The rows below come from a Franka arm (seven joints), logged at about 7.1 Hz.
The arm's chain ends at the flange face. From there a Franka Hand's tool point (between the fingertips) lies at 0.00 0.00 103.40 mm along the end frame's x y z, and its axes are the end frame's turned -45 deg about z.
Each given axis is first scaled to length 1.
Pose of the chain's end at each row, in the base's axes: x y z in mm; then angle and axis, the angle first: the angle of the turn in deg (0 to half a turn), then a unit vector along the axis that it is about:
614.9 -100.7 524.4 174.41 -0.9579 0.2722 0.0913
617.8 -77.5 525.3 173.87 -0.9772 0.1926 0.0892
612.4 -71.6 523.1 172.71 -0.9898 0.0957 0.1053
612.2 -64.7 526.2 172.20 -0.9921 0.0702 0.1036
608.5 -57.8 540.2 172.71 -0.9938 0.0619 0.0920
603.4 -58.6 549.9 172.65 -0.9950 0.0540 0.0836
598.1 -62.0 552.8 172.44 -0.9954 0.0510 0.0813
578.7 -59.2 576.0 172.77 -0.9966 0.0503 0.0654
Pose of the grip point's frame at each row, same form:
599.6 -85.9 423.2 170.83 -0.9911 -0.1153 0.0658
602.0 -63.2 424.1 170.42 -0.9786 -0.1964 0.0620
592.2 -56.5 422.8 168.64 -0.9539 -0.2912 0.0731
592.0 -49.3 426.0 168.25 -0.9463 -0.3157 0.0698
590.5 -43.6 439.4 169.23 -0.9441 -0.3239 0.0608
587.0 -44.5 448.8 169.54 -0.9419 -0.3316 0.0528
582.1 -47.6 451.7 169.45 -0.9411 -0.3345 0.0499
565.9 -45.6 474.3 170.45 -0.9414 -0.3354 0.0363

